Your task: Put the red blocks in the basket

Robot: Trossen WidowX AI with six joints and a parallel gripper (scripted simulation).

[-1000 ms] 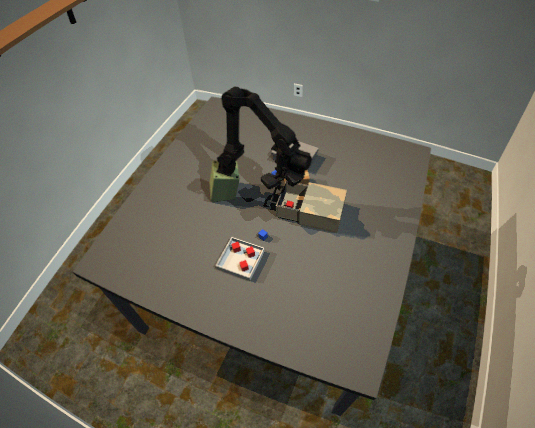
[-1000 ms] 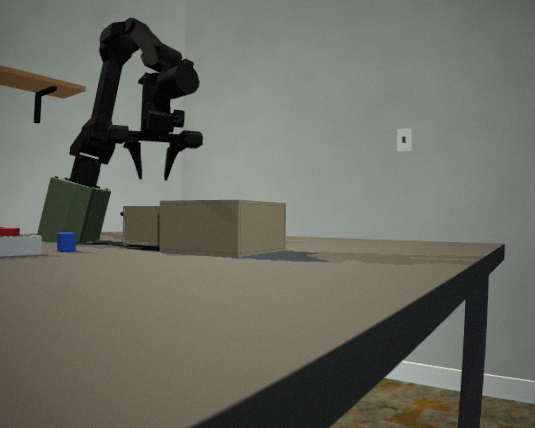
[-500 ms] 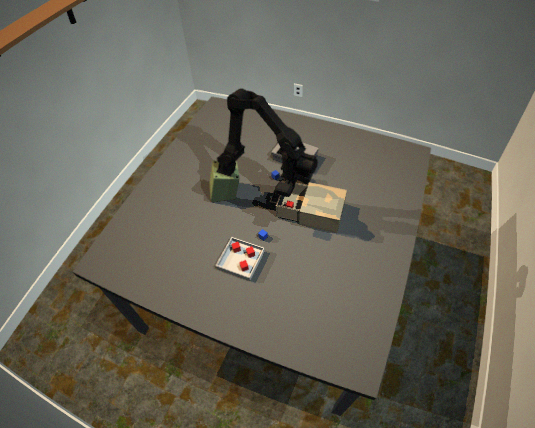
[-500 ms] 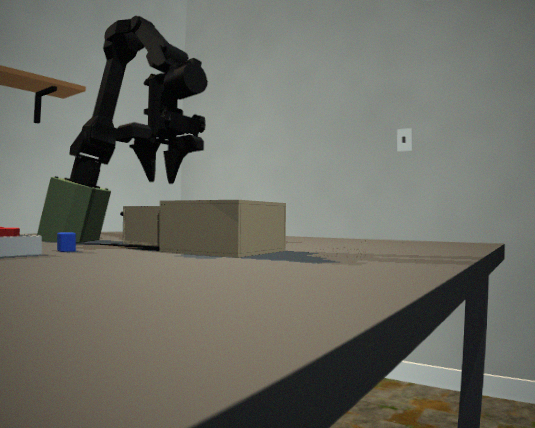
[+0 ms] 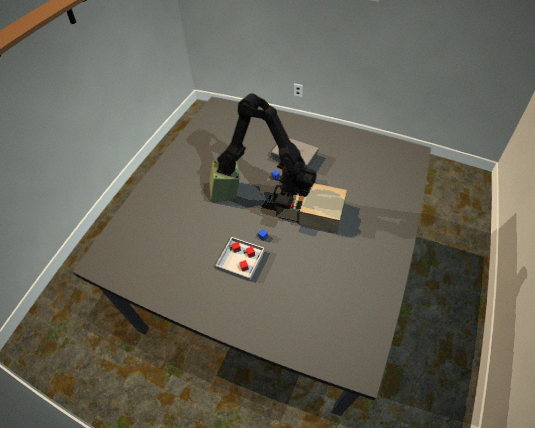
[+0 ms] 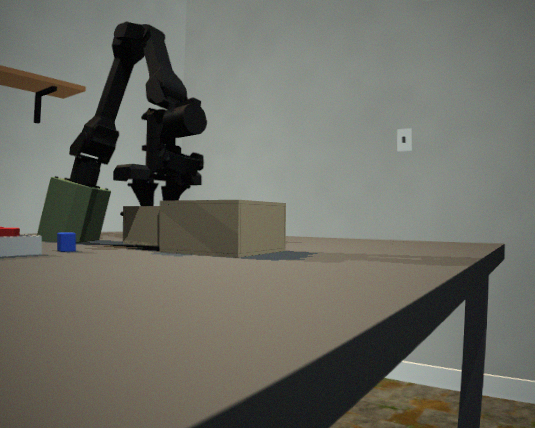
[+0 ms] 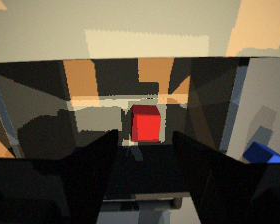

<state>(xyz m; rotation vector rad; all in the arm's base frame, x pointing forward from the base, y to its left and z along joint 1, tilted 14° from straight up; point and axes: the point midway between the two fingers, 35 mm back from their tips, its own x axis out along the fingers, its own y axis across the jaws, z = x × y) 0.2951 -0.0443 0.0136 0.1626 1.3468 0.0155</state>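
The white basket lies 29 cm to the right of my hand, 12 cm behind it and 8 cm below it. The rest, counted from my hand: orange box (16 cm to the left, 5 cm below, 1 cm behind); then tan drawer cabinet (10 cm ahead, 5 cm below, 2 cm to the left); then grey lid (32 cm to the left, 5 cm behind, 4 cm below).
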